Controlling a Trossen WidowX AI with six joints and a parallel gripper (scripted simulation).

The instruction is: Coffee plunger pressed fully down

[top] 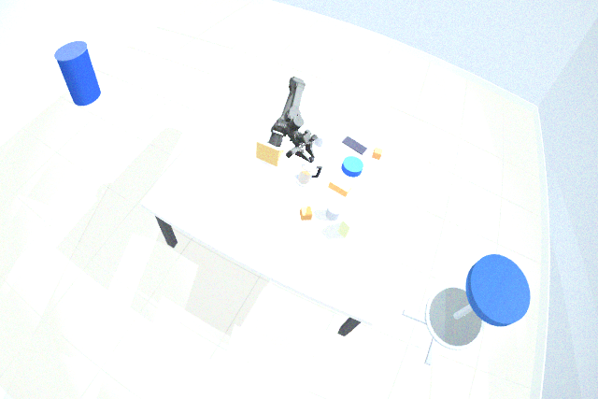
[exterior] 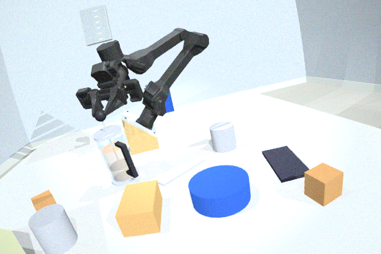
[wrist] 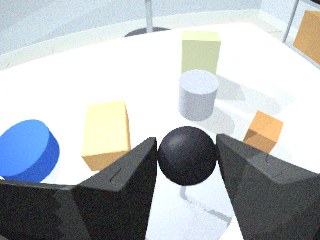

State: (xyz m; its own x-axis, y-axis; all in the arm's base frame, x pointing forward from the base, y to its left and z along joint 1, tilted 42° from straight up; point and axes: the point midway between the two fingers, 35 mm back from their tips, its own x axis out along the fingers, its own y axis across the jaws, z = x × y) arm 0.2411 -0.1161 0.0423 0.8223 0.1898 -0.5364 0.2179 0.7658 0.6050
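Now: gripper tip 10 mm past the glass coffee press, 20 mm to the right of it and 100 mm above it. The rest, counted from my gripper tip: blue disc 160 mm ahead, 240 mm to the left, 170 mm below; then dark slab 90 mm ahead, 410 mm to the left, 190 mm below; then orange block 160 mm ahead, 80 mm to the left, 170 mm below.
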